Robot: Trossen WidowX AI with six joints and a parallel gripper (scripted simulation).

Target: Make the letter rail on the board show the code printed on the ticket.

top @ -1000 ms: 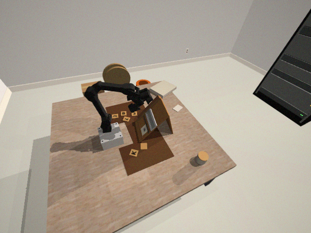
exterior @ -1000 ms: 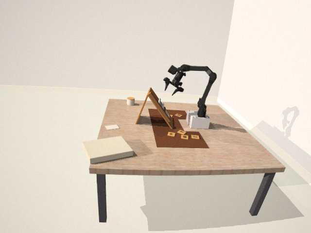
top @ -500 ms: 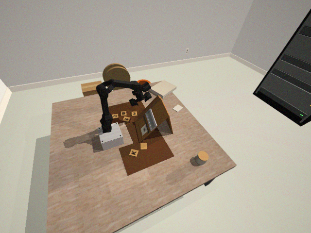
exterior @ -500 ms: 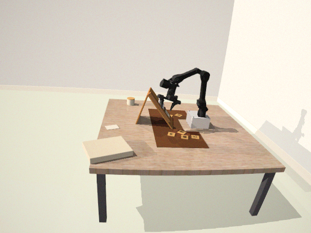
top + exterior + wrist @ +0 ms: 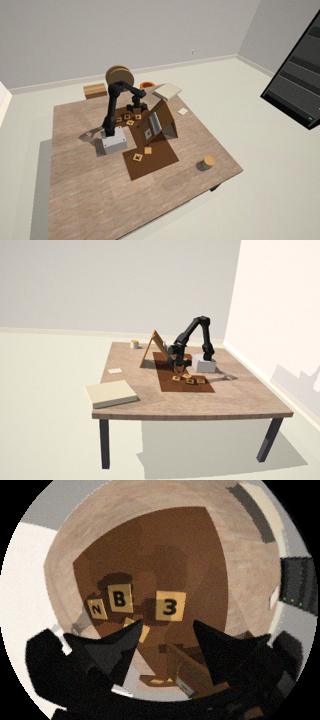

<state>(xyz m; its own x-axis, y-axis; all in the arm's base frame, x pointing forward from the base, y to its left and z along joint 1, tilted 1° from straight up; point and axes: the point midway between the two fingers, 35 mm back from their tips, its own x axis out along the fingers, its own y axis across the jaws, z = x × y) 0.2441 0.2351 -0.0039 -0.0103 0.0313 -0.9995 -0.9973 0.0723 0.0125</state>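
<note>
Right now the tile marked 3 is 1 cm ahead of my gripper tip and 5 cm below it. Round my gripper tip: dark mat: 4 cm behind, 20 cm to the right, 5 cm below; then blank-faced tile: 3 cm ahead, 39 cm to the right, 5 cm below; then pale ticket: 6 cm ahead, 27 cm to the right, 2 cm above.
</note>
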